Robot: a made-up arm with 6 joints.
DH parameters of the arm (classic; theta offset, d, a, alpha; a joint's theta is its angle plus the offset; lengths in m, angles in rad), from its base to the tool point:
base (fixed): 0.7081 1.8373 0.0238 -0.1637
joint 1: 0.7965 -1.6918 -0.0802 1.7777
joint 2: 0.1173 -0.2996 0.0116 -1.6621
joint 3: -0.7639 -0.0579 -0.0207 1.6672
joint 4: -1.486 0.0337 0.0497 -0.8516
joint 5: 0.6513 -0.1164 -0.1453 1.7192
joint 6: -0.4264 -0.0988 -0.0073 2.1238
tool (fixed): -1.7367 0.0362 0 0
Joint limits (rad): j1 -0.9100..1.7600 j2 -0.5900..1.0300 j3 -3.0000..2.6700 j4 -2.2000..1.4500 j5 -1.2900..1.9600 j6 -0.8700..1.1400
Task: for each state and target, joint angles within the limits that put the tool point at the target. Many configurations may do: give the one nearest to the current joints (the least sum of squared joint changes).
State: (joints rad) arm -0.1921 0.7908 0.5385 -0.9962 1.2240 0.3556
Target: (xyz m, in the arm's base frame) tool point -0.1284 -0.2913 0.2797
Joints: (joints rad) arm -0.3584 0.3909 0.3454 -1.1132 0.9902 0.3928
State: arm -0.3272 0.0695 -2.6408 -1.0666 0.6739 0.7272
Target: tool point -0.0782 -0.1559 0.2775
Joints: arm -0.5109 0.0132 -2.4156 -1.0527 -0.0492 0.8868
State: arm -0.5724 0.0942 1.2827 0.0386 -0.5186 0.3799
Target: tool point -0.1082 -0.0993 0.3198
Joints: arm -0.5943 -0.5900 1.2716 -0.1421 -0.1007 0.1746
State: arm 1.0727 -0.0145 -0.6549 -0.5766 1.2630 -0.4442
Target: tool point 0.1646 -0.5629 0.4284
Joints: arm 1.1412 -0.3080 -0.5412 -0.9295 0.9858 -0.4213
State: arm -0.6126 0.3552 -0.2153 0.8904 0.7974 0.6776
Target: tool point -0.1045 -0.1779 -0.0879
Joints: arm -0.2580 0.3256 0.2570 1.2487 1.1842 0.6487
